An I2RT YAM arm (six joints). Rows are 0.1 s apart.
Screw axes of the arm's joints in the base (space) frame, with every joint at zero. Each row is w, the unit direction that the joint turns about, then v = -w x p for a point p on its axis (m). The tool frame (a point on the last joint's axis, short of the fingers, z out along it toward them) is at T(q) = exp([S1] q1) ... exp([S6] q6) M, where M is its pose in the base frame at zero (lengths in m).
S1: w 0 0 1 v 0 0 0
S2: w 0 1 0 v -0.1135 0 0.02
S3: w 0 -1 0 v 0.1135 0 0.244
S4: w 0 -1 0 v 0.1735 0 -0.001
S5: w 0 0 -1 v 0 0.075 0
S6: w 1 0 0 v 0 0.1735 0
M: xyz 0.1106 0 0.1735 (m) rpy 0 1.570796 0 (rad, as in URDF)
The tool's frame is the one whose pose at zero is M.
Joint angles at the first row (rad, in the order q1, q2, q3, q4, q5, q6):
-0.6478 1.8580 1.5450 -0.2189 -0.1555 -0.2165
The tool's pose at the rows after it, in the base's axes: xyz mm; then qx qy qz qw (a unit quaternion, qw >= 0):
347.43 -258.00 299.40 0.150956 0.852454 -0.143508 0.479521
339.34 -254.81 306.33 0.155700 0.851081 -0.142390 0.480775
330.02 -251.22 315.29 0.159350 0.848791 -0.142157 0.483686
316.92 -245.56 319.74 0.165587 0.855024 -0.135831 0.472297
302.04 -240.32 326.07 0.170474 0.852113 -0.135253 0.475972
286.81 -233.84 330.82 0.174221 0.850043 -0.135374 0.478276
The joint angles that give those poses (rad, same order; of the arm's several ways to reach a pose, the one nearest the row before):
-0.6519 1.8262 1.5291 -0.2327 -0.1608 -0.2091
-0.6577 1.7923 1.5136 -0.2493 -0.1636 -0.2017
-0.6650 1.7534 1.4997 -0.2684 -0.1683 -0.1964
-0.6745 1.7068 1.4743 -0.3200 -0.1736 -0.1949
-0.6890 1.6489 1.4323 -0.3292 -0.1842 -0.1902
-0.7025 1.5881 1.3857 -0.3391 -0.1932 -0.1887

